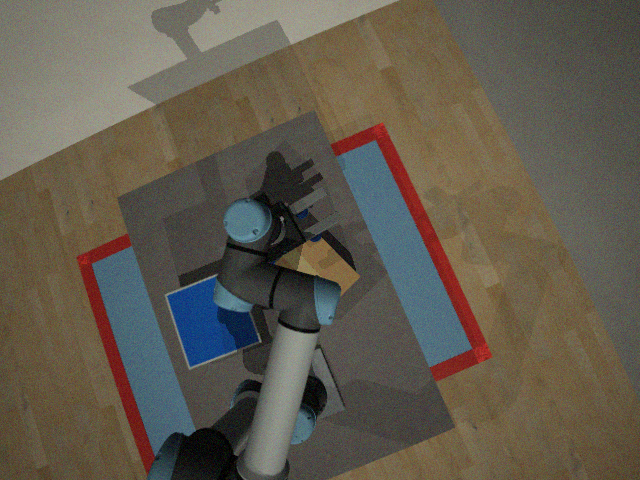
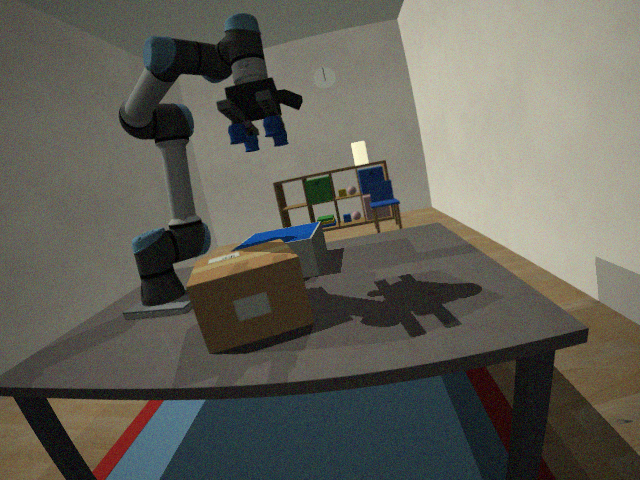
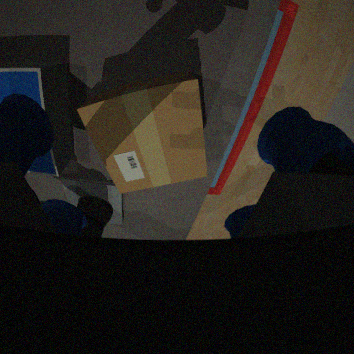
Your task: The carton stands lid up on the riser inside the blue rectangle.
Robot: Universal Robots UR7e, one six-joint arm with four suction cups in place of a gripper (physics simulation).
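The brown carton stands on the table, beside and apart from the riser. Its taped top with a white barcode label faces up. The riser is a grey-walled box; its top bears the blue rectangle with a pale edge, and part of this is in shadow. No carton is on it. My suction gripper hangs high above the table with its four blue cups pointing down. It is open, with a wide gap of air between the cups and the carton.
The grey table bears the arm's base plate, near the riser and carton. A blue rug with a red border lies under the table. A shelf unit and a blue chair stand far back.
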